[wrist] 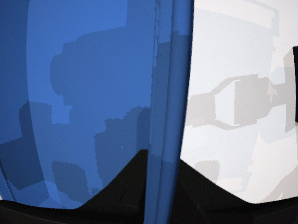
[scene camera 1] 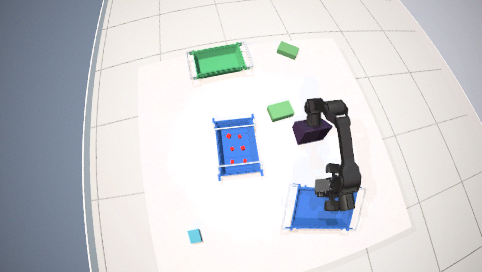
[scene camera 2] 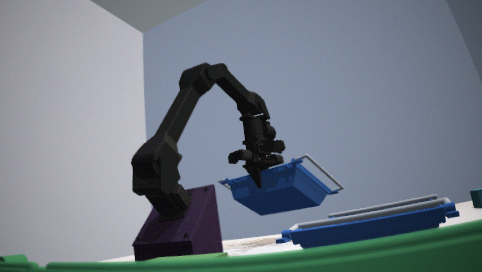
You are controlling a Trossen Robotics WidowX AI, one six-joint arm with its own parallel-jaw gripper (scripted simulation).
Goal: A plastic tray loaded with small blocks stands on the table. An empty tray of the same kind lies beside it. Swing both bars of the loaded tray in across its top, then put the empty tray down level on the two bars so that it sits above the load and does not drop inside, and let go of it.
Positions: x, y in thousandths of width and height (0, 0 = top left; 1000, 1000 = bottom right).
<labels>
gripper: wrist 515, 703; scene camera 1 675, 700; scene camera 2 543, 689
blue tray: wrist 304, 404; scene camera 1 642, 781; scene camera 2 599, 689
</labels>
